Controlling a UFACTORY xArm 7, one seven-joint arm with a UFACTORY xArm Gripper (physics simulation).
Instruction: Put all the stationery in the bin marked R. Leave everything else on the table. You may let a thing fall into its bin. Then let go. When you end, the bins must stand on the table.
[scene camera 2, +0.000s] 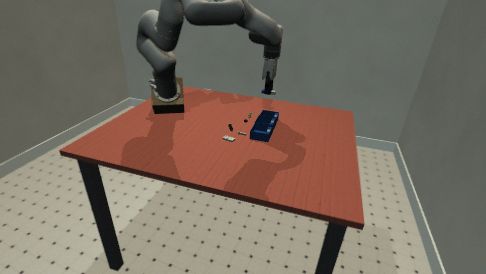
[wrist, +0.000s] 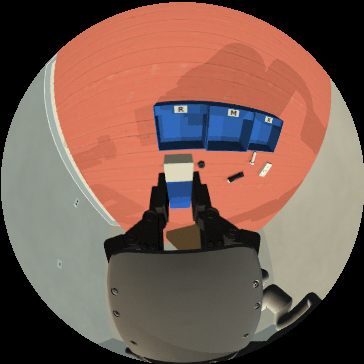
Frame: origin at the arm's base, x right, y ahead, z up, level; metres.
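Seen in the pictures: gripper, fingertip midpoint: (scene camera 2: 268, 93) (wrist: 178, 181); arm's base at its link origin: (scene camera 2: 167, 91).
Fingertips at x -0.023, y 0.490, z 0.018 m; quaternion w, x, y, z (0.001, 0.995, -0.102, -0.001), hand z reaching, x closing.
Observation:
Pixels of each thing's middle, then the offset from my fingertips to it. "spot": a spot on its surface instead. Level surfaces: height alone.
- block-shaped eraser at the middle of its body: (wrist: 178, 184) (scene camera 2: 268, 92) dx +0.000, dy +0.002, dz +0.006 m
- bins marked M at a spot on its surface: (wrist: 220, 112) spot: dx +0.077, dy +0.032, dz -0.101 m
- X at a spot on its surface: (wrist: 277, 121) spot: dx +0.209, dy +0.011, dz -0.108 m
- red table at its surface level: dz -0.143 m
- black nut at the middle of its body: (wrist: 200, 164) (scene camera 2: 245, 120) dx +0.035, dy -0.099, dz -0.139 m
- bolt at the middle of its body: (wrist: 252, 157) (scene camera 2: 242, 133) dx +0.172, dy -0.102, dz -0.138 m
- domino at the middle of its body: (wrist: 264, 169) (scene camera 2: 228, 138) dx +0.227, dy -0.155, dz -0.140 m
- small black stick at the middle of its body: (wrist: 234, 176) (scene camera 2: 230, 127) dx +0.124, dy -0.161, dz -0.136 m
- green battery at the middle of its body: (scene camera 2: 249, 115) dx -0.030, dy -0.083, dz -0.138 m
My gripper (scene camera 2: 269, 90) (wrist: 178, 181) is shut on a block-shaped eraser (scene camera 2: 272, 92) (wrist: 178, 172), white at one end and blue at the other. It holds the eraser high above the table, clear of the bins. In the wrist view the eraser shows just below the bin marked R (wrist: 195, 110), the leftmost of three joined blue bins. The inside of bin R shows no objects in the part visible there. In the scene view, the blue bins (scene camera 2: 260, 135) stand upright on the table, lower than the gripper and nearer the camera.
The bins marked M (wrist: 220, 112) and X (wrist: 277, 121) adjoin R. On the red table (scene camera 2: 210, 165) (wrist: 115, 75) lie a black nut (scene camera 2: 245, 120) (wrist: 201, 164), a bolt (scene camera 2: 242, 133) (wrist: 253, 158), a domino (scene camera 2: 229, 138) (wrist: 265, 169), a small black stick (scene camera 2: 230, 127) (wrist: 235, 177) and a green battery (scene camera 2: 250, 115).

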